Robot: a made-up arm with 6 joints. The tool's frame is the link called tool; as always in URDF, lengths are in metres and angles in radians. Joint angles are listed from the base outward.
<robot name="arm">
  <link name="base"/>
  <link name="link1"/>
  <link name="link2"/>
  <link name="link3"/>
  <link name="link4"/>
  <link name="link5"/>
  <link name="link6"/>
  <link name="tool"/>
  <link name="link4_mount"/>
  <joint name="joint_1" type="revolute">
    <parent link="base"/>
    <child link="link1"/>
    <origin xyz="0 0 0.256"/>
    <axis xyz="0 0 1"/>
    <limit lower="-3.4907" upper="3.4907"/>
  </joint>
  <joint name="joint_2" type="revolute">
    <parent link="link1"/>
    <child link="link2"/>
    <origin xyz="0 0 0"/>
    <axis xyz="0 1 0"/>
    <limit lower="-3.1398" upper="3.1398"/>
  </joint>
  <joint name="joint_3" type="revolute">
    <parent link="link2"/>
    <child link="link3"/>
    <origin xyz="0 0 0.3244"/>
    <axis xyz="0 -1 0"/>
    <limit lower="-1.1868" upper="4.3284"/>
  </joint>
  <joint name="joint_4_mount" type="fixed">
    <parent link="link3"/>
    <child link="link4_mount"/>
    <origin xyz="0 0 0"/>
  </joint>
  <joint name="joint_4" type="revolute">
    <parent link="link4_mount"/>
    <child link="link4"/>
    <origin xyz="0 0 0"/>
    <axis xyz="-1 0 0"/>
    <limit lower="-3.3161" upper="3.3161"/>
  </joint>
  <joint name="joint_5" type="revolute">
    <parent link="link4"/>
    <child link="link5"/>
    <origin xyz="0.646 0 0"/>
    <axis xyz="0 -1 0"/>
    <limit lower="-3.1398" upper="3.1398"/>
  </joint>
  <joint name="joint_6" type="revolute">
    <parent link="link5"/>
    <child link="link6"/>
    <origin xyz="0 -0.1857 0"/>
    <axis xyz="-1 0 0"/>
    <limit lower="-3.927" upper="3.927"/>
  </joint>
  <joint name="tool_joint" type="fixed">
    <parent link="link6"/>
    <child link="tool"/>
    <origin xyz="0 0 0"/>
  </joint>
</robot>
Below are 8 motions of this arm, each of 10 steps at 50 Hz.
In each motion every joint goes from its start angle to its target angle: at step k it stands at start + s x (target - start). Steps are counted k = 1, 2, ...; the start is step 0. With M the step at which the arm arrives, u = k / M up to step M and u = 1 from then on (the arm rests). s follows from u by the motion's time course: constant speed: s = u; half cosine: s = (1 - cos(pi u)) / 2; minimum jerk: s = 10 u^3 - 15 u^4 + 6 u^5.
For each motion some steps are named. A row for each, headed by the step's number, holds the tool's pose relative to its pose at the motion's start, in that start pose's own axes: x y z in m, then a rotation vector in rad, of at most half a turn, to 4 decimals.
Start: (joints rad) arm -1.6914 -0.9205 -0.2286 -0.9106 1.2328 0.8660
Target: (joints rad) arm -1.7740 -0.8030 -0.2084 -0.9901 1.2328 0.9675
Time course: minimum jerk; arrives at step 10
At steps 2, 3, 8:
2: -0.0009 -0.0011 -0.0033 -0.0117 0.0032 -0.0020
3: -0.0026 -0.0032 -0.0092 -0.0329 0.0089 -0.0057
8: -0.0141 -0.0222 -0.0525 -0.1907 0.0518 -0.0362

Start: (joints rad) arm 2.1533 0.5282 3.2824 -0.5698 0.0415 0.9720
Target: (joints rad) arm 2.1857 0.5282 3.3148 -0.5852 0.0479 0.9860
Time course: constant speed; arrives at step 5
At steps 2, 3, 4, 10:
2: -0.0003 -0.0068 0.0043 0.0052 -0.0083 -0.0185
3: -0.0005 -0.0102 0.0065 0.0078 -0.0124 -0.0278
4: -0.0007 -0.0137 0.0087 0.0103 -0.0165 -0.0371
10: -0.0010 -0.0172 0.0108 0.0128 -0.0206 -0.0464

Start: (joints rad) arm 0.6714 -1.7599 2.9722 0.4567 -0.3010 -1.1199
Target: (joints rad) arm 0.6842 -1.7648 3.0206 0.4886 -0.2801 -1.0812
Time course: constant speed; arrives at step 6
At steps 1, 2, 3, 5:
1: -0.0023 0.0039 0.0054 -0.0124 -0.0103 0.0077
2: -0.0047 0.0078 0.0107 -0.0249 -0.0207 0.0153
3: -0.0072 0.0118 0.0160 -0.0373 -0.0312 0.0229
5: -0.0123 0.0196 0.0264 -0.0622 -0.0522 0.0378

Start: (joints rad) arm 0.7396 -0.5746 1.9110 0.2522 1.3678 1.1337
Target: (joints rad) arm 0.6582 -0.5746 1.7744 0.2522 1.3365 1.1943
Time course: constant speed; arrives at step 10
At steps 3, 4, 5, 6, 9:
3: -0.0176 0.0172 0.0169 0.0067 -0.0006 0.0490
4: -0.0236 0.0226 0.0226 0.0088 -0.0012 0.0654
5: -0.0297 0.0278 0.0282 0.0107 -0.0019 0.0819
6: -0.0359 0.0329 0.0339 0.0125 -0.0028 0.0984
9: -0.0548 0.0472 0.0508 0.0174 -0.0067 0.1483

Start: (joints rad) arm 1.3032 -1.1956 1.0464 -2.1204 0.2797 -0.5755
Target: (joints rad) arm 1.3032 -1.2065 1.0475 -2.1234 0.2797 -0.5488
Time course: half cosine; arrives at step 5
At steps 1, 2, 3, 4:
1: -0.0002 0.0004 -0.0010 -0.0020 0.0010 0.0004
2: -0.0006 0.0015 -0.0035 -0.0073 0.0035 0.0014
3: -0.0011 0.0029 -0.0066 -0.0137 0.0066 0.0028
4: -0.0015 0.0041 -0.0091 -0.0190 0.0092 0.0038

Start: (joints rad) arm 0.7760 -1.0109 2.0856 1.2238 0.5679 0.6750
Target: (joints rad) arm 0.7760 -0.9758 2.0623 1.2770 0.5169 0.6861
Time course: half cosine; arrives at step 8
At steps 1, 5, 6, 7, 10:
1: 0.0000 0.0015 0.0008 -0.0010 0.0003 0.0039
5: -0.0001 0.0276 0.0155 -0.0190 0.0050 0.0706
6: -0.0003 0.0340 0.0192 -0.0237 0.0060 0.0871
7: -0.0004 0.0383 0.0217 -0.0269 0.0066 0.0981
10: -0.0005 0.0399 0.0226 -0.0280 0.0068 0.1019

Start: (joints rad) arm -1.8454 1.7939 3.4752 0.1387 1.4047 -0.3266
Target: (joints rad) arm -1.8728 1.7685 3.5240 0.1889 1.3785 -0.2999
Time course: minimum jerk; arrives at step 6
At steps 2, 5, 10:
2: 0.0123 -0.0022 0.0016 -0.0099 -0.0045 0.0181
5: 0.0562 -0.0085 0.0086 -0.0467 -0.0215 0.0827
10: 0.0583 -0.0087 0.0090 -0.0484 -0.0224 0.0857

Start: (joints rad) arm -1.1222 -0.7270 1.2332 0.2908 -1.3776 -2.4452
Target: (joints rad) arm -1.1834 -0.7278 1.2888 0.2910 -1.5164 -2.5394
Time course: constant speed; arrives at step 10
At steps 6, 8, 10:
6: -0.0315 -0.0043 -0.0118 0.0472 -0.0570 -0.0032
8: -0.0420 -0.0061 -0.0157 0.0634 -0.0760 -0.0034
10: -0.0525 -0.0082 -0.0198 0.0796 -0.0950 -0.0033

